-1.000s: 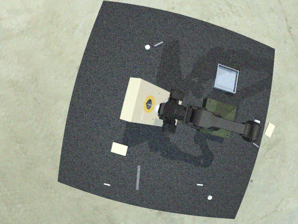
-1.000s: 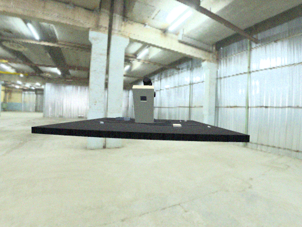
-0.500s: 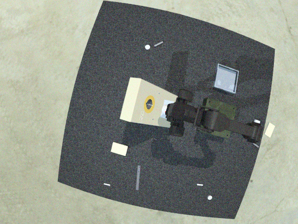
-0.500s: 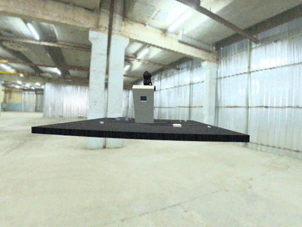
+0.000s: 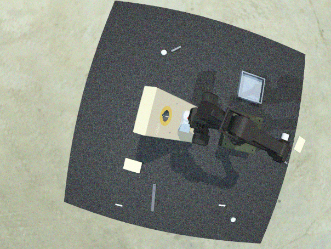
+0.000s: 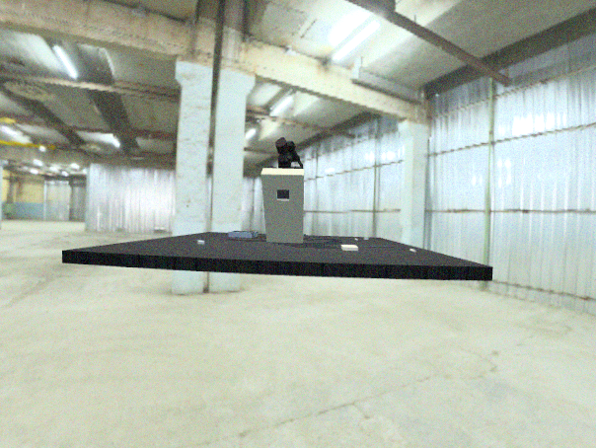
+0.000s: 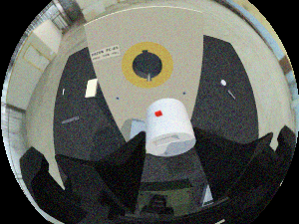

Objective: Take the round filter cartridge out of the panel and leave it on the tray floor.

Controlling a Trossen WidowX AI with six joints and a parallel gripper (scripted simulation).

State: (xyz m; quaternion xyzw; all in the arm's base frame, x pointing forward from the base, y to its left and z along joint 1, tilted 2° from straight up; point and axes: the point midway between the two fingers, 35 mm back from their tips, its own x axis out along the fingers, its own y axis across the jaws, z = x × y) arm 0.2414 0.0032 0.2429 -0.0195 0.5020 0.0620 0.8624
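Right now the grey tray is 300 mm to the right of my gripper tip, 290 mm behind it and 280 mm below it. Round my gripper tip: white round filter cartridge right at my gripper tip; cream service panel 110 mm below, 60 mm ahead, 30 mm to the left.
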